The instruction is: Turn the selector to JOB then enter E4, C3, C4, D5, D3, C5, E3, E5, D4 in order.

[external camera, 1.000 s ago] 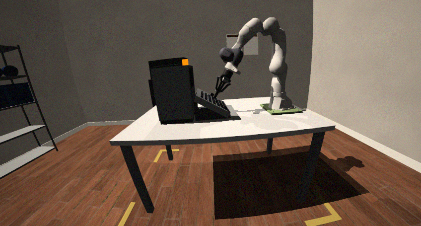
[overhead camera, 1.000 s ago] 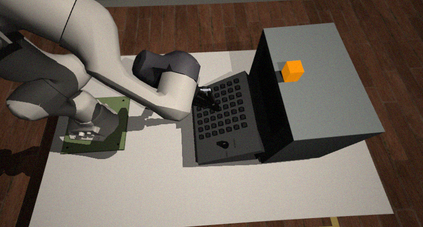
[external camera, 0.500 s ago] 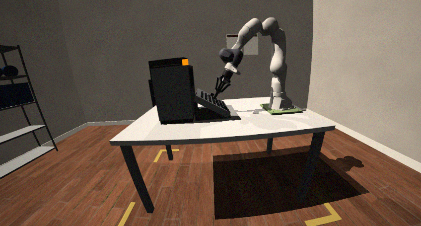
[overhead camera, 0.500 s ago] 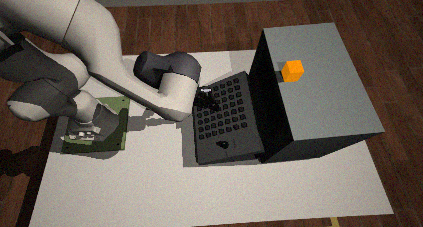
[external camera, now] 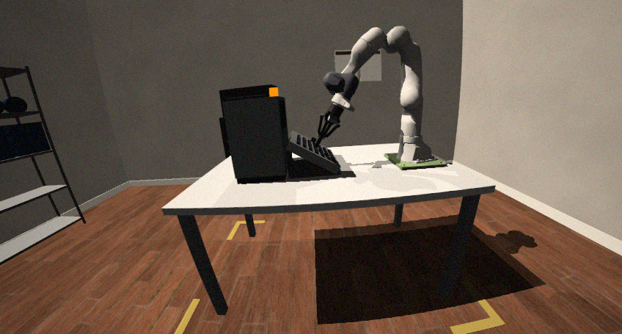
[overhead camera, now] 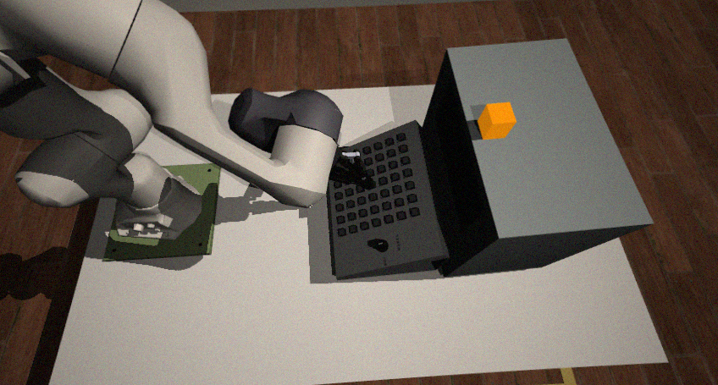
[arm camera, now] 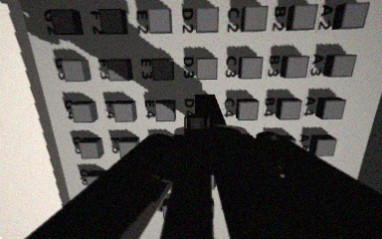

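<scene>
The key C5 lies 50 mm ahead of my hand, 30 mm to the right of it and 10 mm below it. Round my hand: a5 key 110 mm ahead, 30 mm to the right, 20 mm above; c6 key 50 mm ahead, 70 mm to the right, 10 mm below; sloped keypad 50 mm ahead, 50 mm to the right, 70 mm below.
</scene>
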